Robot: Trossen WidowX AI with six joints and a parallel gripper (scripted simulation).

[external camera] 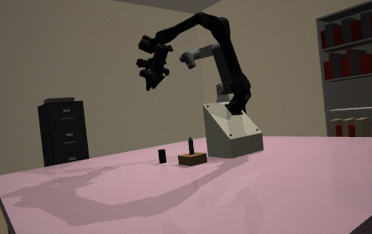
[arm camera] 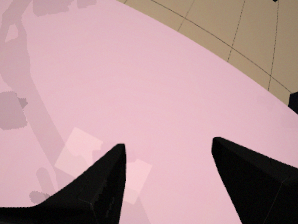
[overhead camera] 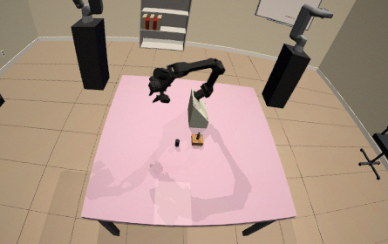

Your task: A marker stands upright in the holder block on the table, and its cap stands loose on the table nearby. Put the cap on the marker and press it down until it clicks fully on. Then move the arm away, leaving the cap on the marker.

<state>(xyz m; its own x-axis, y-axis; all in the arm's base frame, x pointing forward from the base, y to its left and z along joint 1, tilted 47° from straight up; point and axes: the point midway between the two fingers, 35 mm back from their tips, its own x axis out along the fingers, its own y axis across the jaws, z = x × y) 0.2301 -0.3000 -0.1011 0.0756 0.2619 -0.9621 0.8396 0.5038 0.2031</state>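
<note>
Right now the black cap is 29 cm below my gripper tip, 18 cm to the left of it and 8 cm ahead of it. Also, from my gripper tip: tan holder block (32 cm to the left, 30 cm below, 4 cm ahead).
</note>
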